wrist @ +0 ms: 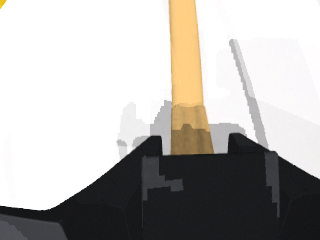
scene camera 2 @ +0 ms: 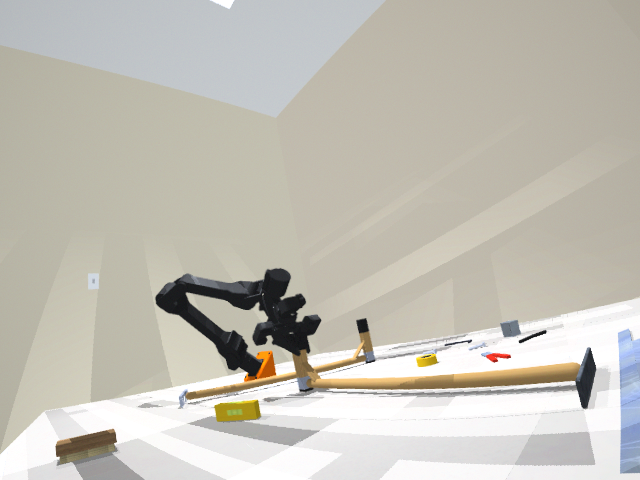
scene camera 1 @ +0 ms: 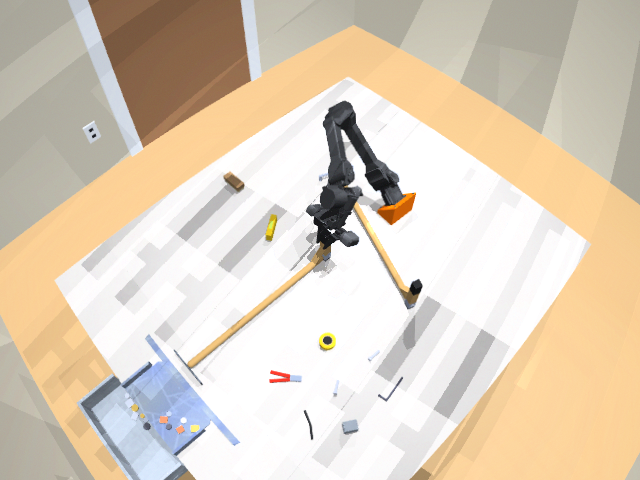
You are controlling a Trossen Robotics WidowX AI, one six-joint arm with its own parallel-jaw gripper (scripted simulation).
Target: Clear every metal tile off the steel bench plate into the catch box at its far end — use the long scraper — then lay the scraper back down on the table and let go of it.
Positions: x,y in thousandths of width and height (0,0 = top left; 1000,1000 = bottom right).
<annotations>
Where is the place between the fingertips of my gripper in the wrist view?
611,602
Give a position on a yellow level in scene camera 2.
At 380,855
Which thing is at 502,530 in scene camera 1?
A long scraper.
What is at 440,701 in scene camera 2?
My gripper.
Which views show the long scraper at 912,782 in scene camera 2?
The wrist view, scene camera 2 and scene camera 1: all of them.
</annotations>
